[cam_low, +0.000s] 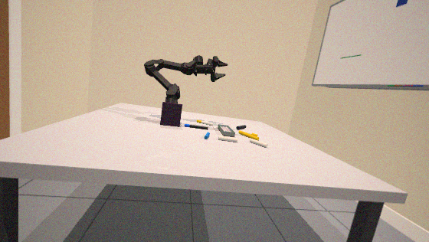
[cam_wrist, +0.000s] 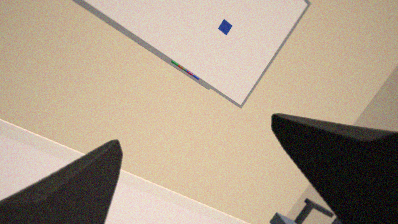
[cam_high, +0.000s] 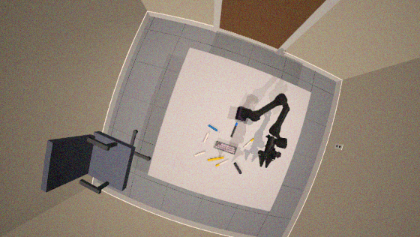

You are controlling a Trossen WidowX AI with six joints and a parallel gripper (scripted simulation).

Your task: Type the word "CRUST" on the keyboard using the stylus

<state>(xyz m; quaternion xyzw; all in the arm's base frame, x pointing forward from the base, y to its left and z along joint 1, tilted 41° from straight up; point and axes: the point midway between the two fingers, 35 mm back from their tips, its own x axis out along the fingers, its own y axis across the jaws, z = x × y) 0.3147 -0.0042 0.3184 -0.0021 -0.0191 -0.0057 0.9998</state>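
My gripper tip is now 100 mm past the blue stylus, 360 mm to the left of it and 370 mm above it. The rest, counted from my gripper tip: blue-and-black pen: 190 mm behind, 210 mm to the right, 370 mm below; then black cylinder: 160 mm ahead, 40 mm to the right, 370 mm below; then yellow pen: 150 mm ahead, 270 mm to the right, 370 mm below.
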